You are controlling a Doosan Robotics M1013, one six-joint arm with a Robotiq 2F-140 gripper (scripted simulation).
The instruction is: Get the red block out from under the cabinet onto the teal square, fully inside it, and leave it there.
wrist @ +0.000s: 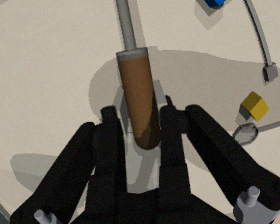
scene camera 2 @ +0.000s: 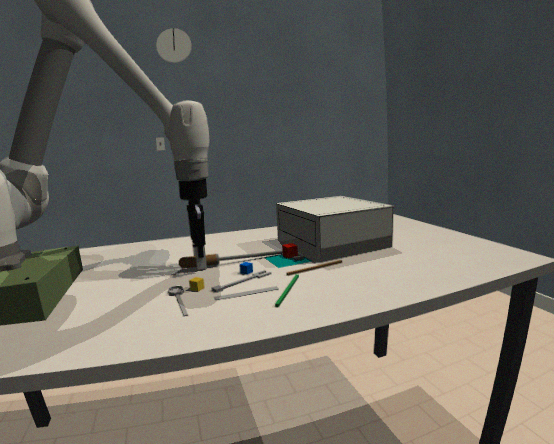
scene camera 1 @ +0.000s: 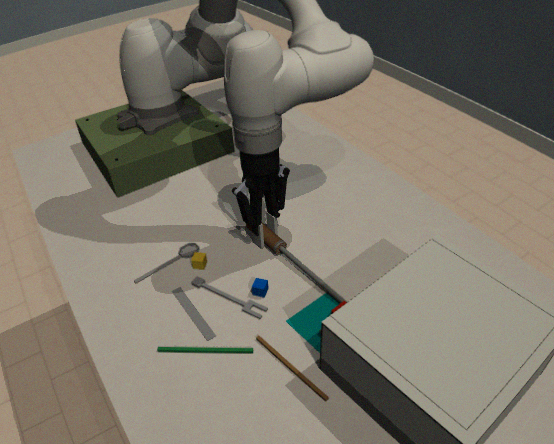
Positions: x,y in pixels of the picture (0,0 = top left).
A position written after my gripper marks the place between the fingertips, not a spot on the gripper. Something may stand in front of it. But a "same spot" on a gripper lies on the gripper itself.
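Labels:
So you can picture it, my gripper is there in the wrist view (140,93), and scene camera 1 and scene camera 2 show it as well. On my gripper, (scene camera 2: 199,233) and (scene camera 1: 242,211) are the same spot.

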